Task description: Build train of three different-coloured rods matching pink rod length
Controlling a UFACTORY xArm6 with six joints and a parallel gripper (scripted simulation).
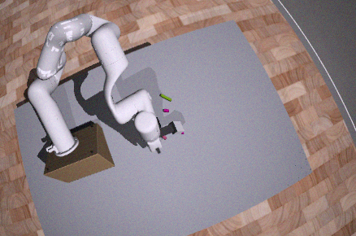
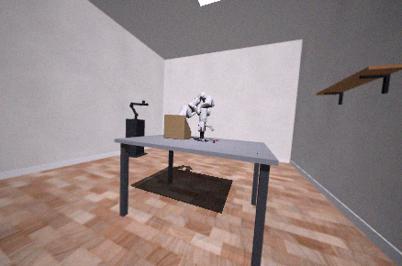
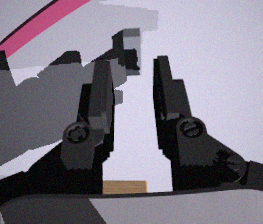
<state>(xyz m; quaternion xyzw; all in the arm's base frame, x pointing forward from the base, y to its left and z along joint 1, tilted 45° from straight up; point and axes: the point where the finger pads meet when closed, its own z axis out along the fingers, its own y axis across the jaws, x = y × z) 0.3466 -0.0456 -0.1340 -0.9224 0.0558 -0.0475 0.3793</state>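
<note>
Right now the grey rod is 50 mm below my hand. Round my hand: lime rod: 160 mm to the left, 140 mm ahead, 50 mm below; pink rod: 50 mm below, 40 mm to the left, 30 mm ahead.
</note>
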